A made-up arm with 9 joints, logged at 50 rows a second.
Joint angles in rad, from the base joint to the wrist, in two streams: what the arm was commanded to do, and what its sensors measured. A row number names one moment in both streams.
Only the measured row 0 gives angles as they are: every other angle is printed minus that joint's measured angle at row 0.
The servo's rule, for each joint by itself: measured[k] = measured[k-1] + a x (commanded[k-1-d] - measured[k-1]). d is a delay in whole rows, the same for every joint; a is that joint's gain. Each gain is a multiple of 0.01, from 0.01 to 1. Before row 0 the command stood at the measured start. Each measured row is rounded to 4 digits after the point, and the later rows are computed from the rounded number. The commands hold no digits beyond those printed.
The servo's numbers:
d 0
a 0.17 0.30 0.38 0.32 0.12 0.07 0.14 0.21 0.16
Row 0, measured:
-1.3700, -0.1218, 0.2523, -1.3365, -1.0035, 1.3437, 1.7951, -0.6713, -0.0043
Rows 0 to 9, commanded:
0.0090, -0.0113, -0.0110, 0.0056, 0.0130, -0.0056, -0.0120, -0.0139, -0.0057
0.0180, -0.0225, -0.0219, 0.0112, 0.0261, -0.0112, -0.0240, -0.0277, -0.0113
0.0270, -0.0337, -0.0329, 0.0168, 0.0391, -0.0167, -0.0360, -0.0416, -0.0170
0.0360, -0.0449, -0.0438, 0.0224, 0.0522, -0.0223, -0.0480, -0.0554, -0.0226
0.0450, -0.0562, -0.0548, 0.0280, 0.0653, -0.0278, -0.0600, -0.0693, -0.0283
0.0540, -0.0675, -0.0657, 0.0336, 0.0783, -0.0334, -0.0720, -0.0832, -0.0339
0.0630, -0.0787, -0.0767, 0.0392, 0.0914, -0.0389, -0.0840, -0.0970, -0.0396
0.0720, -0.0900, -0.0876, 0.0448, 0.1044, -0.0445, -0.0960, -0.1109, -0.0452
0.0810, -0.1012, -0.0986, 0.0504, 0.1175, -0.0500, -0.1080, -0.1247, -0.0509
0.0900, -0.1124, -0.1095, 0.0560, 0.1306, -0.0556, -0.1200, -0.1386, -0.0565
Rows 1 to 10, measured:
0.0015, -0.0034, -0.0042, 0.0018, 0.0016, -0.0004, -0.0017, -0.0029, -0.0009
0.0043, -0.0091, -0.0109, 0.0048, 0.0045, -0.0012, -0.0048, -0.0081, -0.0026
0.0082, -0.0165, -0.0193, 0.0086, 0.0087, -0.0023, -0.0092, -0.0151, -0.0049
0.0129, -0.0250, -0.0286, 0.0130, 0.0139, -0.0037, -0.0146, -0.0236, -0.0077
0.0184, -0.0344, -0.0386, 0.0178, 0.0201, -0.0054, -0.0210, -0.0332, -0.0110
0.0245, -0.0443, -0.0489, 0.0229, 0.0271, -0.0074, -0.0281, -0.0437, -0.0147
0.0310, -0.0546, -0.0595, 0.0281, 0.0348, -0.0096, -0.0359, -0.0549, -0.0187
0.0380, -0.0652, -0.0702, 0.0334, 0.0432, -0.0120, -0.0443, -0.0667, -0.0229
0.0453, -0.0760, -0.0810, 0.0388, 0.0521, -0.0147, -0.0532, -0.0789, -0.0274
0.0529, -0.0869, -0.0918, 0.0443, 0.0615, -0.0176, -0.0626, -0.0914, -0.0321

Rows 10 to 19, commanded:
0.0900, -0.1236, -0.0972, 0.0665, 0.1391, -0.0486, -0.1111, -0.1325, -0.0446
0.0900, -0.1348, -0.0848, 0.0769, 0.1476, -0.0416, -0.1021, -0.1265, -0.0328
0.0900, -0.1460, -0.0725, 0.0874, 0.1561, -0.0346, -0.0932, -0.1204, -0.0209
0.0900, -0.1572, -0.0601, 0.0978, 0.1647, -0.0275, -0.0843, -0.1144, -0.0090
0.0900, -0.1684, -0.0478, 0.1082, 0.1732, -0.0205, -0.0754, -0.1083, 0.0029
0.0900, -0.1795, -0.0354, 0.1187, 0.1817, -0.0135, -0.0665, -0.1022, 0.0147
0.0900, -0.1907, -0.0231, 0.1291, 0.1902, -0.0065, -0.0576, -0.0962, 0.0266
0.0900, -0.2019, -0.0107, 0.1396, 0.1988, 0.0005, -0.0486, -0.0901, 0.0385
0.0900, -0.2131, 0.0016, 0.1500, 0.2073, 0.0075, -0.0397, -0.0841, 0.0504
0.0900, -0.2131, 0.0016, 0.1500, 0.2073, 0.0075, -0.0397, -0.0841, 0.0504
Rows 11 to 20, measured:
0.0592, -0.0979, -0.0939, 0.0514, 0.0708, -0.0198, -0.0694, -0.1000, -0.0341
0.0644, -0.1090, -0.0904, 0.0596, 0.0800, -0.0213, -0.0740, -0.1056, -0.0339
0.0688, -0.1201, -0.0836, 0.0685, 0.0891, -0.0222, -0.0767, -0.1087, -0.0318
0.0724, -0.1312, -0.0747, 0.0779, 0.0982, -0.0226, -0.0778, -0.1099, -0.0282
0.0754, -0.1424, -0.0645, 0.0876, 0.1072, -0.0225, -0.0775, -0.1096, -0.0232
0.0779, -0.1535, -0.0534, 0.0976, 0.1161, -0.0219, -0.0760, -0.1080, -0.0171
0.0800, -0.1647, -0.0419, 0.1077, 0.1250, -0.0208, -0.0734, -0.1055, -0.0101
0.0817, -0.1759, -0.0300, 0.1179, 0.1339, -0.0193, -0.0699, -0.1023, -0.0023
0.0831, -0.1871, -0.0180, 0.1282, 0.1427, -0.0174, -0.0657, -0.0985, 0.0061
0.0843, -0.1949, -0.0106, 0.1352, 0.1505, -0.0157, -0.0621, -0.0955, 0.0132

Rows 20 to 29, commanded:
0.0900, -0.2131, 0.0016, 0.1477, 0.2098, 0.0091, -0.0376, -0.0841, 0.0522
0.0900, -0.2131, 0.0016, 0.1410, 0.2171, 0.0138, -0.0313, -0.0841, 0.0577
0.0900, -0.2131, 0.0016, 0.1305, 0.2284, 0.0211, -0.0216, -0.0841, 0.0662
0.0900, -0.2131, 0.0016, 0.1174, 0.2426, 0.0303, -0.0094, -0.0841, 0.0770
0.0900, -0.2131, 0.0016, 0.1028, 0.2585, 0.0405, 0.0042, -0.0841, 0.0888
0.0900, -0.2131, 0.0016, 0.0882, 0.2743, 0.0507, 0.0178, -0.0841, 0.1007
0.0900, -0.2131, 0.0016, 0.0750, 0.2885, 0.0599, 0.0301, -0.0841, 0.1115
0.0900, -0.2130, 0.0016, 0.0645, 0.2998, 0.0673, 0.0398, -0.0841, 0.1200
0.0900, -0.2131, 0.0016, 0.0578, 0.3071, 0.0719, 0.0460, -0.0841, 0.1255
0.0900, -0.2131, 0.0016, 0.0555, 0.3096, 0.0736, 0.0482, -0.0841, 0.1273
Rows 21 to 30, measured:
0.0853, -0.2004, -0.0060, 0.1392, 0.1576, -0.0140, -0.0587, -0.0931, 0.0194
0.0861, -0.2042, -0.0031, 0.1398, 0.1647, -0.0121, -0.0549, -0.0912, 0.0255
0.0868, -0.2069, -0.0013, 0.1368, 0.1723, -0.0098, -0.0502, -0.0897, 0.0320
0.0873, -0.2088, -0.0002, 0.1306, 0.1807, -0.0070, -0.0445, -0.0885, 0.0392
0.0878, -0.2101, 0.0005, 0.1217, 0.1900, -0.0037, -0.0377, -0.0876, 0.0471
0.0882, -0.2110, 0.0009, 0.1110, 0.2001, 0.0001, -0.0299, -0.0869, 0.0557
0.0885, -0.2116, 0.0012, 0.0995, 0.2107, 0.0043, -0.0215, -0.0863, 0.0646
0.0888, -0.2120, 0.0014, 0.0883, 0.2214, 0.0087, -0.0129, -0.0858, 0.0735
0.0890, -0.2123, 0.0015, 0.0785, 0.2317, 0.0131, -0.0047, -0.0854, 0.0818
0.0892, -0.2125, 0.0015, 0.0711, 0.2410, 0.0173, 0.0027, -0.0851, 0.0891

